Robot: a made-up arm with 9 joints.
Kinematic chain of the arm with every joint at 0, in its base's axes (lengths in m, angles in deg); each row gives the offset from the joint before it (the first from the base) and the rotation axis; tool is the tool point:
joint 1: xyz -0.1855 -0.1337 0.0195 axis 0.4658 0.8 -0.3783
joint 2: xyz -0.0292 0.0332 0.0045 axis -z
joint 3: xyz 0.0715 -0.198 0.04 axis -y
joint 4: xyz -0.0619 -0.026 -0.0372 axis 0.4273 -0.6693 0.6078
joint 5: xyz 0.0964 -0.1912 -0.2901 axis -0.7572 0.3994 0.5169
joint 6: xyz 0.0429 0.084 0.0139 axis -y
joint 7: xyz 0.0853 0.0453 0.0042 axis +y
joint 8: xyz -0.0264 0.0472 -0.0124 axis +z
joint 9: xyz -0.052 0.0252 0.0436 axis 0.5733 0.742 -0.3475
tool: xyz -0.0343 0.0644 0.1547
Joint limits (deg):
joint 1: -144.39..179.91
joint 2: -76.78..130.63
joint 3: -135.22..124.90
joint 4: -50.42..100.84
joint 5: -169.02..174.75
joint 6: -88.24..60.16
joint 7: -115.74..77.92
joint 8: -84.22..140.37
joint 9: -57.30..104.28
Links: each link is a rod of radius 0.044 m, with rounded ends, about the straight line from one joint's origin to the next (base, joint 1, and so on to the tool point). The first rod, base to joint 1, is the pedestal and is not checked.
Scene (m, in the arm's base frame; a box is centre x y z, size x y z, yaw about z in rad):
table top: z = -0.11
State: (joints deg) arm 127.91 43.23 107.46 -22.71 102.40 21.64 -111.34 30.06 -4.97
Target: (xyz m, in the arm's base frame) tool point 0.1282 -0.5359 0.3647
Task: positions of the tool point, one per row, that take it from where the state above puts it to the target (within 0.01 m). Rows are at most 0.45 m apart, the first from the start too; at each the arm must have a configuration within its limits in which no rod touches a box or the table.
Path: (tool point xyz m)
1: -0.7189 -0.4109 0.5507
2: -0.3633 -0.4656 0.6680
3: -0.0524 -0.5180 0.5697
4: 0.1282 -0.5359 0.3647

